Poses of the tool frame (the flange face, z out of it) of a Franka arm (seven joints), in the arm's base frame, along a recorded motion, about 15 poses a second.
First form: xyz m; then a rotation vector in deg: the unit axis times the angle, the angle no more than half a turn.
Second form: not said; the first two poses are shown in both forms.
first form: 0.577, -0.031, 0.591, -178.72, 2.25, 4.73
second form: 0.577, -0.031, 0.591, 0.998, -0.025, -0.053, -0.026, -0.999, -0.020
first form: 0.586, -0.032, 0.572, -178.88, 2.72, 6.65
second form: 0.586, -0.032, 0.572, 0.997, -0.030, -0.074, -0.031, -0.999, -0.016
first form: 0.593, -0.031, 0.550, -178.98, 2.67, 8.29
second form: 0.593, -0.031, 0.550, 0.995, -0.029, -0.093, -0.030, -0.999, -0.013
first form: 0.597, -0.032, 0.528, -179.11, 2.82, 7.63
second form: 0.597, -0.032, 0.528, 0.996, -0.031, -0.085, -0.032, -0.999, -0.011
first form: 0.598, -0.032, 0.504, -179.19, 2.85, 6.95
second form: 0.598, -0.032, 0.504, 0.996, -0.031, -0.078, -0.032, -0.999, -0.010
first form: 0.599, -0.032, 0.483, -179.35, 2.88, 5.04
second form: 0.599, -0.032, 0.483, 0.998, -0.032, -0.056, -0.032, -0.999, -0.009
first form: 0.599, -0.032, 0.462, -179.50, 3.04, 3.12
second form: 0.599, -0.032, 0.462, 0.999, -0.034, -0.035, -0.034, -0.999, -0.007
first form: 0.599, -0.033, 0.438, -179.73, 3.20, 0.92
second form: 0.599, -0.033, 0.438, 0.999, -0.036, -0.010, -0.036, -0.999, -0.004
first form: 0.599, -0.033, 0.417, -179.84, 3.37, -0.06
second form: 0.599, -0.033, 0.417, 0.999, -0.037, 0.001, -0.037, -0.999, -0.002
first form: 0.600, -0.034, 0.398, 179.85, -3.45, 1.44
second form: 0.600, -0.034, 0.398, 0.999, -0.038, 0.016, -0.038, -0.999, 0.002
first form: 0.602, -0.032, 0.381, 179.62, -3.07, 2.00
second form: 0.602, -0.032, 0.381, 0.999, -0.034, 0.022, -0.034, -0.999, 0.006
